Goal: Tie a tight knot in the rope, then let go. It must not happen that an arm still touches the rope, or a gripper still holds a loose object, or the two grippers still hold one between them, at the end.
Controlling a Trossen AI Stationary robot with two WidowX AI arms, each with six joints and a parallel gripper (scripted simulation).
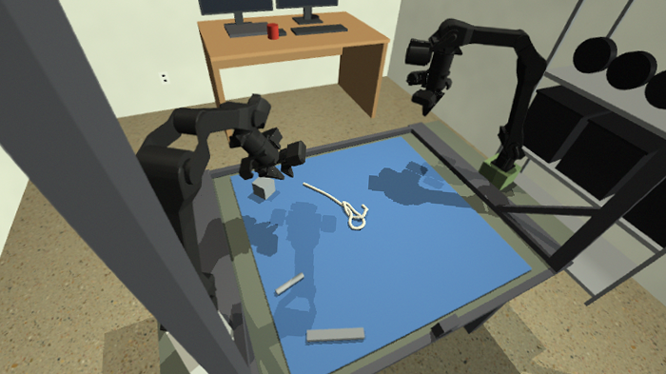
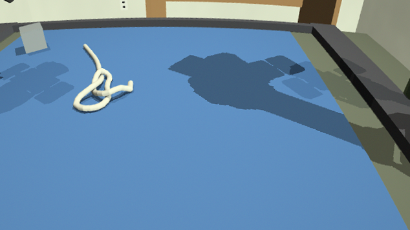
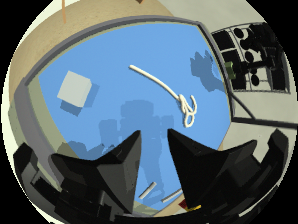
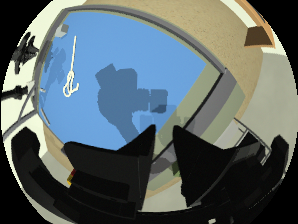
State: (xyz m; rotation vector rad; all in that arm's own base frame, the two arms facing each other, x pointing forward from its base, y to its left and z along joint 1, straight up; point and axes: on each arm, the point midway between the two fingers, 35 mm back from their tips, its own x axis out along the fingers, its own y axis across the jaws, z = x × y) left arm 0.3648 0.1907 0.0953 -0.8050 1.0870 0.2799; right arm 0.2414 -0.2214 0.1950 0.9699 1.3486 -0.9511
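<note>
The blue mat lies 160 mm behind my left hand, 200 mm to the right of it and 180 mm below it. From my left hand the other things lie so: grey bar 390 mm behind, 80 mm to the left, 170 mm below; then grey cube 110 mm ahead, 20 mm to the left, 150 mm below.
</note>
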